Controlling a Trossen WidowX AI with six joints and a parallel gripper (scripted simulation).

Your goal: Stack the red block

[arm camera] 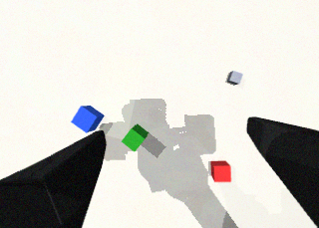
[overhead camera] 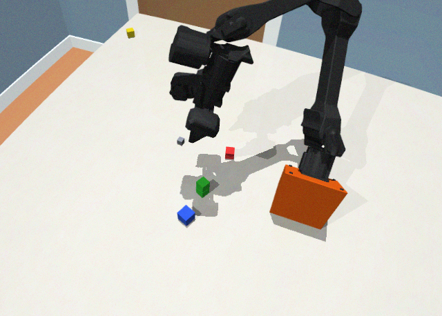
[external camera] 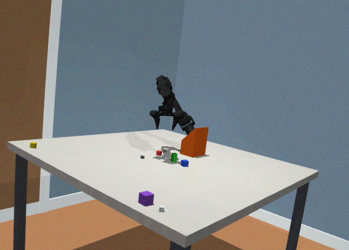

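Right now my gripper tip is 16 cm above the red block, 8 cm to the left of it and 7 cm past it. From my gripper tip the other things lie so: small grey block (16 cm below, 8 cm to the right, 7 cm ahead); then blue block (16 cm below, 14 cm to the left, 3 cm behind); then purple block (50 cm ahead, 36 cm to the left, 15 cm below).
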